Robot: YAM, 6 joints.
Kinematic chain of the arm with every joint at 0, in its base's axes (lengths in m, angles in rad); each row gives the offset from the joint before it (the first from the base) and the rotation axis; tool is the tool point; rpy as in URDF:
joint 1: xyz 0 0 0.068 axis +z
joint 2: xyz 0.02 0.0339 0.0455 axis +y
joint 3: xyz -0.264 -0.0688 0 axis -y
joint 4: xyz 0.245 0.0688 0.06 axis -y
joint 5: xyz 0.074 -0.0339 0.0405 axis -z
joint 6: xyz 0.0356 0 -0.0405 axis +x
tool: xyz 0 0 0 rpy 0 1.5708 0
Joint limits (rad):
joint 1: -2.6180..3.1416
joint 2: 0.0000..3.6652
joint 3: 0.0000..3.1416
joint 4: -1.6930..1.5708
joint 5: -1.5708..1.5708
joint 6: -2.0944..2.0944
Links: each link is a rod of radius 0.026 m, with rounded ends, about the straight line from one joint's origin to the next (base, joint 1, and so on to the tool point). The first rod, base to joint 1, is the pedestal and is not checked.
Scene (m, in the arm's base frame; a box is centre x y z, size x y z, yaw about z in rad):
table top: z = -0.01
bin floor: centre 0.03 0.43 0 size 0.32 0.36 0.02 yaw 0.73
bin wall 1: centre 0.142 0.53 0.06 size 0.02 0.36 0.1 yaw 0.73
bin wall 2: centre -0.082 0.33 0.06 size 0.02 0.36 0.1 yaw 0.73
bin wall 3: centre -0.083 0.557 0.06 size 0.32 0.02 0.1 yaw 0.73
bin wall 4: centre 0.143 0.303 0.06 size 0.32 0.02 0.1 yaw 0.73
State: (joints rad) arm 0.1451 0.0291 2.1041 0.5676 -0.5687 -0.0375
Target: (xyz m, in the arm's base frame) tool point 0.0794 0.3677 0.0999
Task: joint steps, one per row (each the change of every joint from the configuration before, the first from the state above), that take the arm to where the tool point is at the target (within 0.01 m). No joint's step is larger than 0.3 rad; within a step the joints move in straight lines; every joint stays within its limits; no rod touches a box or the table.
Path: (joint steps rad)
1: 0.1659 0.2799 -0.1646 -0.0477 -0.0007 0.0000
2: 0.1660 0.2798 -0.1646 -0.0477 -0.0007 0.0000
3: 0.1659 0.2799 -0.1646 -0.0477 -0.0007 0.0000
4: 0.1660 0.2798 -0.1645 -0.0477 -0.0007 0.0000
5: 0.1659 0.2799 -0.1646 -0.0477 -0.0007 0.0000
6: 0.1660 0.2799 -0.1646 -0.0477 -0.0007 0.0000
7: 0.1659 0.2798 -0.1646 -0.0477 -0.0007 0.0000

